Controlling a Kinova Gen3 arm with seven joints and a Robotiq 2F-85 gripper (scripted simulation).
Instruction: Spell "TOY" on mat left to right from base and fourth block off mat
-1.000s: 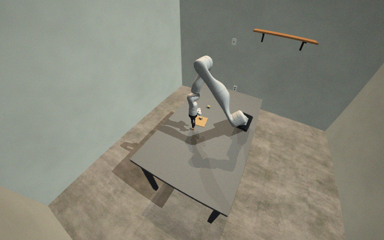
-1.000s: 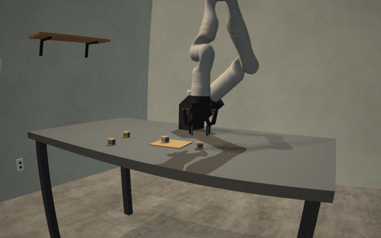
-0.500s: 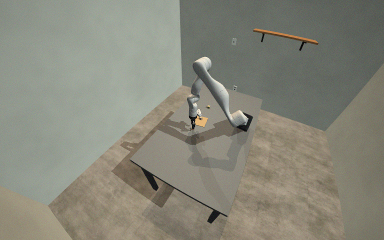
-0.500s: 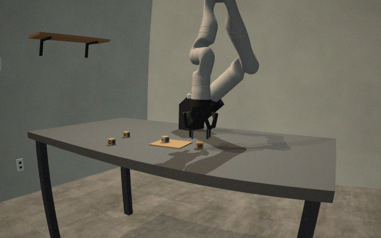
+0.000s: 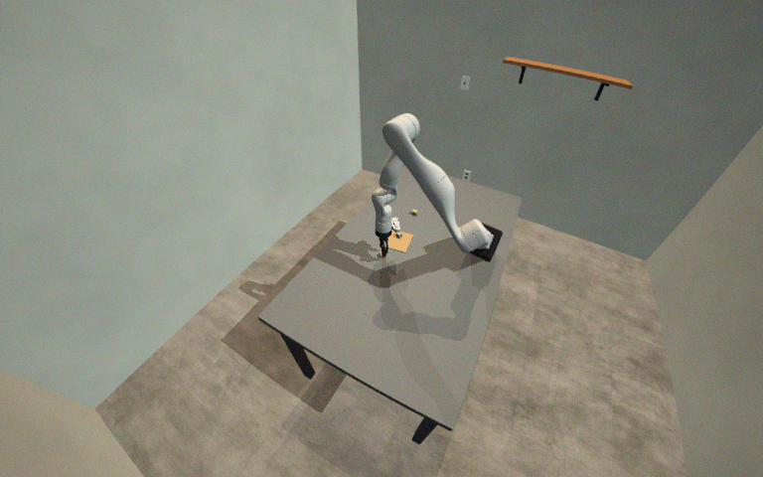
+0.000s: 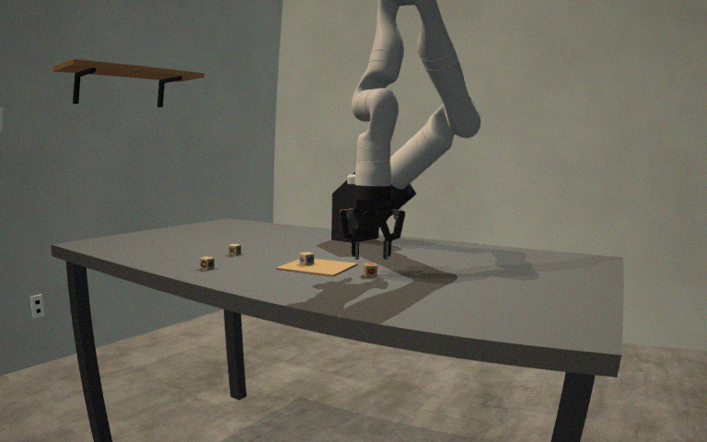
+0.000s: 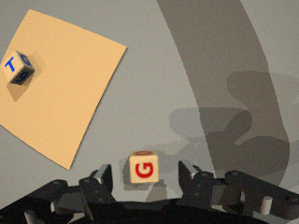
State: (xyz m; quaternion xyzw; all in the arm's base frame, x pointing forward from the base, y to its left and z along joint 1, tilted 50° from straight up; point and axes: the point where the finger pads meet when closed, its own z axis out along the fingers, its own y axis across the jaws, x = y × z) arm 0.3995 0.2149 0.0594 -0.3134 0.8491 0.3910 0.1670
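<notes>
Now: the block 40 mm below my hand. Round my hand: tan mat 140 mm to the right, 50 mm below.
</notes>
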